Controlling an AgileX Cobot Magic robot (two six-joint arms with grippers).
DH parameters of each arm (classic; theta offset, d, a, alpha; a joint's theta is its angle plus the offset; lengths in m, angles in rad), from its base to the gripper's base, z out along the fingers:
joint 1: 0 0.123 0 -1.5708
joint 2: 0.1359 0 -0.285 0
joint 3: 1.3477 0 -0.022 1.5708
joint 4: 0 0.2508 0 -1.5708
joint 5: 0 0 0.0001 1.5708
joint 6: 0 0.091 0 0
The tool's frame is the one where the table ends.
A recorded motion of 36 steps. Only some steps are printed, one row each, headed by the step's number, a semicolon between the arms.
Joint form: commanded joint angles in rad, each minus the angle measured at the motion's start. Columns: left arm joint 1, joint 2, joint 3, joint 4, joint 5, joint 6; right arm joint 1, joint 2, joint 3, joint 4, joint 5, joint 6.
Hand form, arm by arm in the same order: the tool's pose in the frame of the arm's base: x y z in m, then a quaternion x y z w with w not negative. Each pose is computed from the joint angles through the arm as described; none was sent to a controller.
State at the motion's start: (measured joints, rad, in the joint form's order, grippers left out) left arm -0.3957 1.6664 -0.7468 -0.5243 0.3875 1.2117; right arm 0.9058 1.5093 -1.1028 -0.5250 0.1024 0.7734
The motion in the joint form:
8: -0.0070 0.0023 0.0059 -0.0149 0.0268 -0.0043; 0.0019 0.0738 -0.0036 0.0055 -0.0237 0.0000
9: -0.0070 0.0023 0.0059 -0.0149 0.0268 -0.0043; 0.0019 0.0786 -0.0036 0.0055 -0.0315 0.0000
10: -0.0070 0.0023 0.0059 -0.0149 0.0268 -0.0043; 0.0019 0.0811 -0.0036 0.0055 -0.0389 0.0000
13: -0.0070 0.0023 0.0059 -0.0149 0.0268 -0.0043; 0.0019 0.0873 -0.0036 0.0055 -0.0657 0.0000
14: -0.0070 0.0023 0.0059 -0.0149 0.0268 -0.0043; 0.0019 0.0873 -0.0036 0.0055 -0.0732 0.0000
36: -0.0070 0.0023 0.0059 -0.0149 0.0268 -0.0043; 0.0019 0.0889 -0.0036 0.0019 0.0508 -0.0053
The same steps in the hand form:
8: 0.2518 -0.1278 0.1450 0.53099 0.82114 -0.07335 0.19598; 0.2269 0.2846 0.2897 -0.26231 0.80749 0.27620 0.45041
9: 0.2518 -0.1278 0.1450 0.53099 0.82114 -0.07335 0.19598; 0.2273 0.2857 0.2885 -0.26320 0.80667 0.27800 0.45026
10: 0.2518 -0.1278 0.1450 0.53099 0.82114 -0.07335 0.19598; 0.2274 0.2864 0.2881 -0.26386 0.80537 0.28019 0.45083
13: 0.2518 -0.1278 0.1450 0.53099 0.82114 -0.07335 0.19598; 0.2277 0.2887 0.2878 -0.26593 0.79993 0.28878 0.45387
14: 0.2518 -0.1278 0.1450 0.53099 0.82114 -0.07335 0.19598; 0.2276 0.2891 0.2883 -0.26634 0.79795 0.29159 0.45531
36: 0.2518 -0.1278 0.1450 0.53099 0.82114 -0.07335 0.19598; 0.2292 0.2821 0.2792 -0.26274 0.82840 0.24227 0.43130

